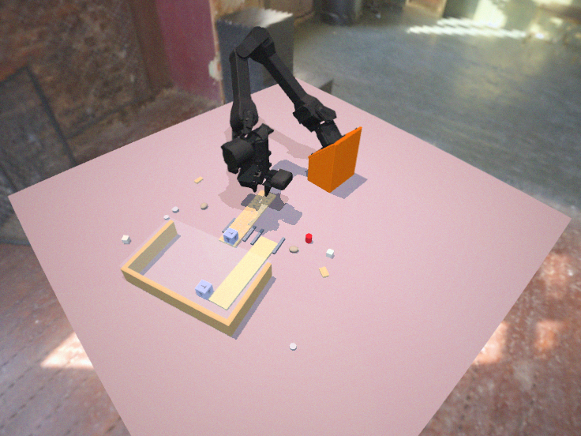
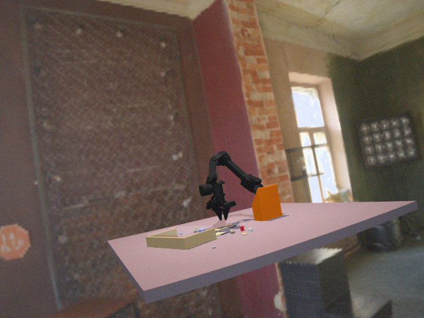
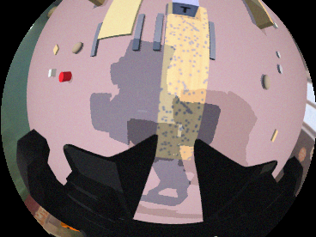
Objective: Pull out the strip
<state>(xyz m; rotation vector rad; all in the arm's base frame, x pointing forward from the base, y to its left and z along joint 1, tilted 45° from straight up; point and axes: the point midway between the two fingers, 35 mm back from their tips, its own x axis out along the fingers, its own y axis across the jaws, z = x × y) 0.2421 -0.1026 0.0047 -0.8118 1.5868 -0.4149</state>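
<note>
Right now the speckled strip is 6 cm ahead of my gripper tip, 1 cm to the left of it and 4 cm below it. Also, from my gripper tip: tan chip (7 cm ahead, 30 cm to the left, 4 cm below); then red cylinder (1 cm ahead, 20 cm to the left, 3 cm below).
</note>
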